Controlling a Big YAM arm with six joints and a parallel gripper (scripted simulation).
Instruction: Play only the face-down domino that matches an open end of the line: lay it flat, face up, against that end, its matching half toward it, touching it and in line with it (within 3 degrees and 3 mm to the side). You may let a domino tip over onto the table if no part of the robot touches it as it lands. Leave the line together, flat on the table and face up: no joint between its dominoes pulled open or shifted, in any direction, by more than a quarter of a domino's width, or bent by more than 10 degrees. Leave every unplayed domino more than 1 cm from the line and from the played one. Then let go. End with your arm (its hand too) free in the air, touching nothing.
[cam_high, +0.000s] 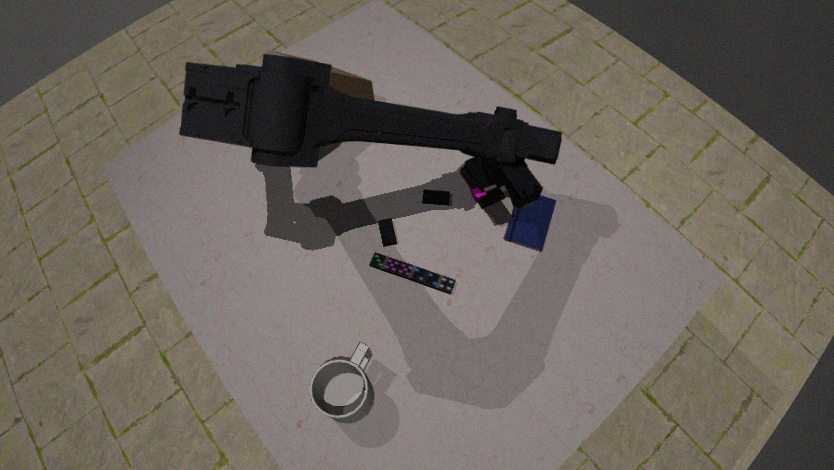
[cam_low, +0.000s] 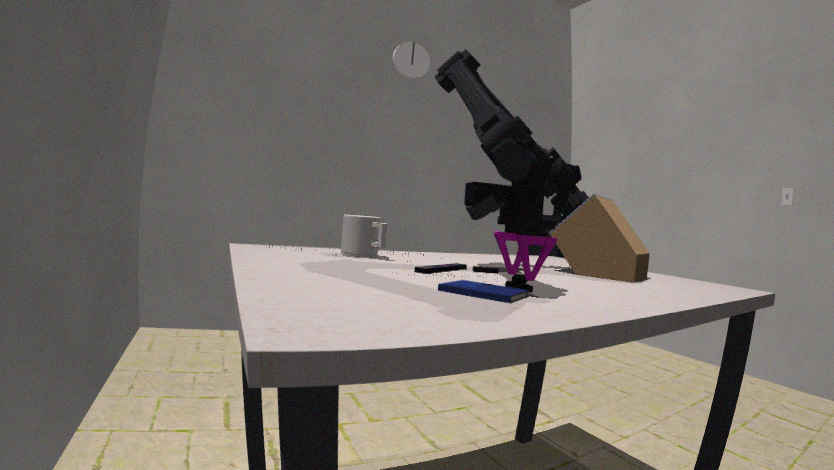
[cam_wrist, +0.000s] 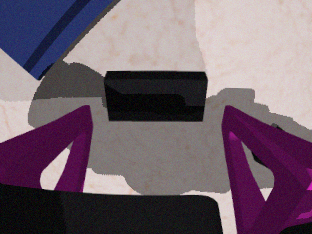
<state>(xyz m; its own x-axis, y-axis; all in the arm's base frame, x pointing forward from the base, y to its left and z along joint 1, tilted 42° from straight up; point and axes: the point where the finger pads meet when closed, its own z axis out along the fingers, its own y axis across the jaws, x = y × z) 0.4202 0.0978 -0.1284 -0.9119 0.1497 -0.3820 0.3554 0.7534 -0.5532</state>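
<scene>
The domino is 2 cm below my hand. Also, from my hand: blue book: 10 cm ahead, 2 cm below, 1 cm to the left; then mug: 47 cm to the right, 7 cm ahead, 1 cm above.
</scene>
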